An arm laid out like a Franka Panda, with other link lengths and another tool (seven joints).
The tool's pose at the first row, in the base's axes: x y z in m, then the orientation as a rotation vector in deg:
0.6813 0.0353 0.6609 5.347 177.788 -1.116
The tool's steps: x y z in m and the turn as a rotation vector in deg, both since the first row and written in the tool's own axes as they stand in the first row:
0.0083 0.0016 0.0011 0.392 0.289 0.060
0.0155 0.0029 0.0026 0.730 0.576 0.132
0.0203 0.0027 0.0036 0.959 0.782 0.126
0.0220 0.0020 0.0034 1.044 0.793 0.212
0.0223 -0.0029 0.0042 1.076 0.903 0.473
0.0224 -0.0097 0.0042 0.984 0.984 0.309
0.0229 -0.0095 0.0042 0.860 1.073 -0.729
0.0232 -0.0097 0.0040 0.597 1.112 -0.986
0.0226 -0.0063 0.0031 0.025 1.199 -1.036
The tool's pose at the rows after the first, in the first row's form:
0.6732 0.0374 0.6595 5.463 178.080 -1.712
0.6661 0.0391 0.6577 5.597 178.367 -2.225
0.6613 0.0392 0.6565 5.602 178.575 -2.575
0.6596 0.0386 0.6567 5.739 178.582 -2.705
0.6590 0.0337 0.6559 6.152 178.677 -2.743
0.6585 0.0269 0.6560 5.897 178.767 -2.602
0.6580 0.0271 0.6560 4.277 178.907 -2.436
0.6577 0.0270 0.6561 3.869 178.954 -2.031
0.6585 0.0303 0.6570 3.776 179.034 -1.136

